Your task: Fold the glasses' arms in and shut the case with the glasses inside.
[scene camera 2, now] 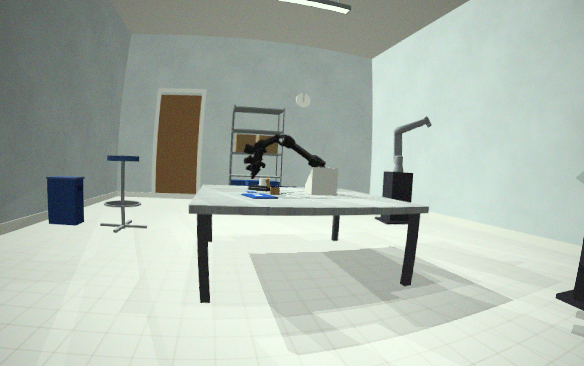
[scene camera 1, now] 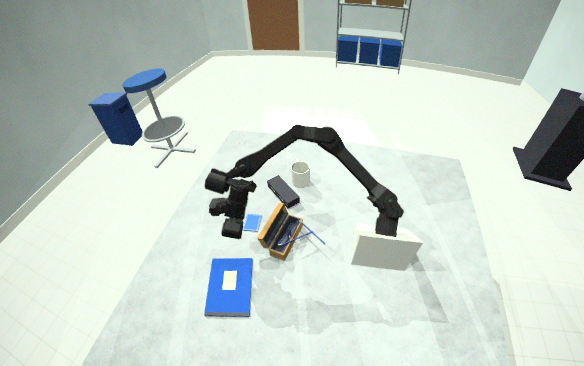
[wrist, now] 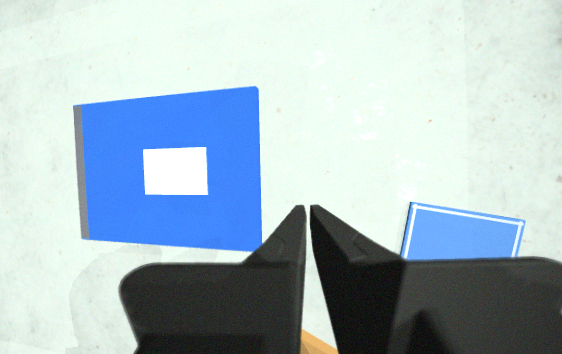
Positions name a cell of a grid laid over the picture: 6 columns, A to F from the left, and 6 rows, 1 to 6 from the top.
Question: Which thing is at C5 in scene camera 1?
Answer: A blue book.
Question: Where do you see a small blue card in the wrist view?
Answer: E4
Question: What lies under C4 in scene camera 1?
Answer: The gripper.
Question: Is the gripper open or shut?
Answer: Shut.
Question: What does the gripper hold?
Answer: Nothing.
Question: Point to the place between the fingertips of the gripper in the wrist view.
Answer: D4
